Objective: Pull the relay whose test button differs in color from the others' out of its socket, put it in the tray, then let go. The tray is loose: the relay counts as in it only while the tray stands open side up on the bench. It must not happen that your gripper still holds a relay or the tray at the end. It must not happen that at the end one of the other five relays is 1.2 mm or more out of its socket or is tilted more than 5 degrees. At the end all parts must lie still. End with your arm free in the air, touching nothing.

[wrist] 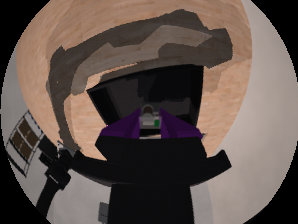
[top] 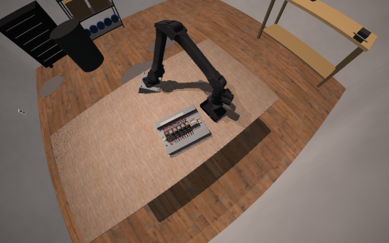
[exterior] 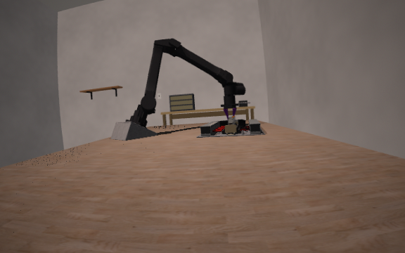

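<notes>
My hand is 2 cm above the black tray. The rest, counted from my hand: grey panel: 27 cm to the right, 4 cm below; relay: right at my hand.
</notes>
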